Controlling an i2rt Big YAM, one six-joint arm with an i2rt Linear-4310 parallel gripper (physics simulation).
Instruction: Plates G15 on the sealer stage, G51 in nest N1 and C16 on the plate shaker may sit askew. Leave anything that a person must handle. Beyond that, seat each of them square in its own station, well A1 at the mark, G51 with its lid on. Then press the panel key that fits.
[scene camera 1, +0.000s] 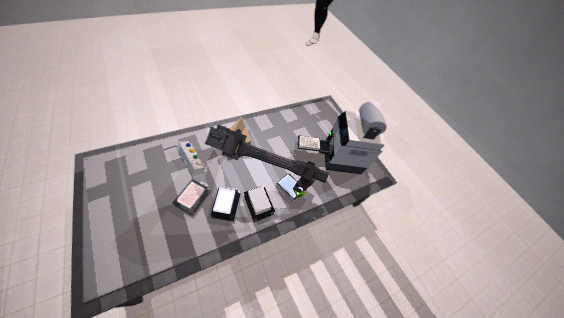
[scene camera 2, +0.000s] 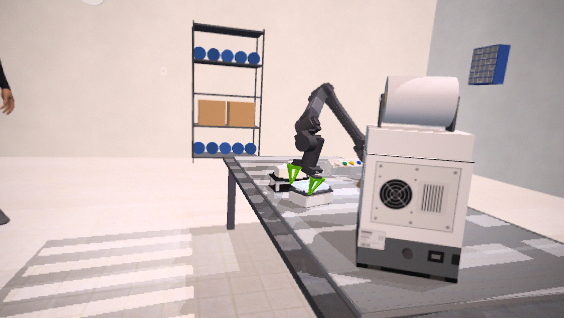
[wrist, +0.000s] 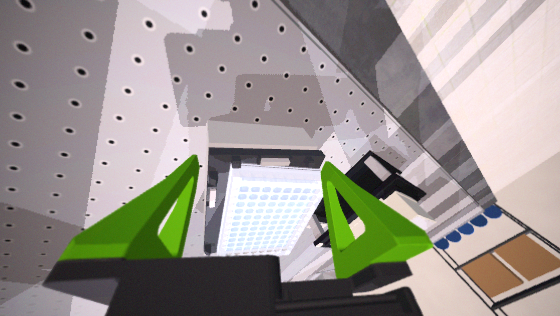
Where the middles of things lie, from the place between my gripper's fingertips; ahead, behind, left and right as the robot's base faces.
I see my gripper 5 cm to the left of the pale blue well plate (wrist: 266, 208) and 5 cm past it. Round my hand: dark station (wrist: 228, 143) (6 cm behind, 4 cm to the right, 3 cm below); grey plate (wrist: 406, 206) (25 cm to the right, 2 cm behind, 1 cm above).
